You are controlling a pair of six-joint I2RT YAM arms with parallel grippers.
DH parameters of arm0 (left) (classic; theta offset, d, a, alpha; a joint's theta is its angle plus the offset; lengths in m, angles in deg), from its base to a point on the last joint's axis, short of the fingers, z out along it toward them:
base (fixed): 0 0 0 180
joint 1: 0 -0.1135 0.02 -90
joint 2: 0 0 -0.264 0
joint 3: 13.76 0 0.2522 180
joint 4: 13.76 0 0.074 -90
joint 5: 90 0 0 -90
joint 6: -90 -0.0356 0 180
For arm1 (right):
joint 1: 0 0.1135 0.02 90
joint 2: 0 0 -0.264 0
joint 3: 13.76 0 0.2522 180
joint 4: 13.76 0 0.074 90
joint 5: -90 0 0 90
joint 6: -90 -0.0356 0 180
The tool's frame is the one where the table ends.
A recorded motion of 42 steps. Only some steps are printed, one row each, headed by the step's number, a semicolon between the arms.
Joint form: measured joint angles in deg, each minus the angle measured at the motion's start. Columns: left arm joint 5, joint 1, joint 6, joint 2, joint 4, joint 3; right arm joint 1, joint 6, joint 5, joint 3, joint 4, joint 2.
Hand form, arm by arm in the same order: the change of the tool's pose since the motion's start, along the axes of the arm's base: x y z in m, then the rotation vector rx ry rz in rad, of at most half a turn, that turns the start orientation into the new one. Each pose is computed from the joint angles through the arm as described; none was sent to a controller.
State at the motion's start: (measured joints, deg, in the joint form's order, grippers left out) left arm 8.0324 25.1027 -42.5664 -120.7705 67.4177 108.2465; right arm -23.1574 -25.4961 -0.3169 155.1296 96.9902 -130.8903
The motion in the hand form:
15: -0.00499 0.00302 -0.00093 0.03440 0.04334 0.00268; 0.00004 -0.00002 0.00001 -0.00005 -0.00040 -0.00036
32: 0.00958 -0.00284 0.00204 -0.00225 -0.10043 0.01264; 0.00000 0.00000 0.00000 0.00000 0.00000 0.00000
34: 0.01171 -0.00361 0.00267 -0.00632 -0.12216 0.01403; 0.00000 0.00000 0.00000 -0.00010 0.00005 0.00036
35: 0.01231 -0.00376 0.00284 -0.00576 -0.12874 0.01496; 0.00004 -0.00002 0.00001 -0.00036 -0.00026 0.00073
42: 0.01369 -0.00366 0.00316 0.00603 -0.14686 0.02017; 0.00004 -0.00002 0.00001 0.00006 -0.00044 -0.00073
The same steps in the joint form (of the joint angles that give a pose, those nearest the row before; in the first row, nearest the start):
15: -0.74 -0.02 0.02 0.00 3.08 0.00; 0.00 -0.02 0.00 0.00 -0.02 0.00
32: -2.43 0.00 0.20 0.00 -5.29 0.00; 0.00 0.00 0.00 0.00 0.00 0.00
34: -2.75 0.00 0.18 0.00 -6.51 0.00; 0.00 0.02 0.00 0.00 0.00 0.00
35: -2.95 0.00 0.18 0.00 -6.84 0.00; 0.00 0.04 0.00 0.00 -0.02 0.00
42: -4.04 0.00 0.20 0.00 -7.50 0.00; 0.00 -0.04 0.00 0.01 -0.02 0.00

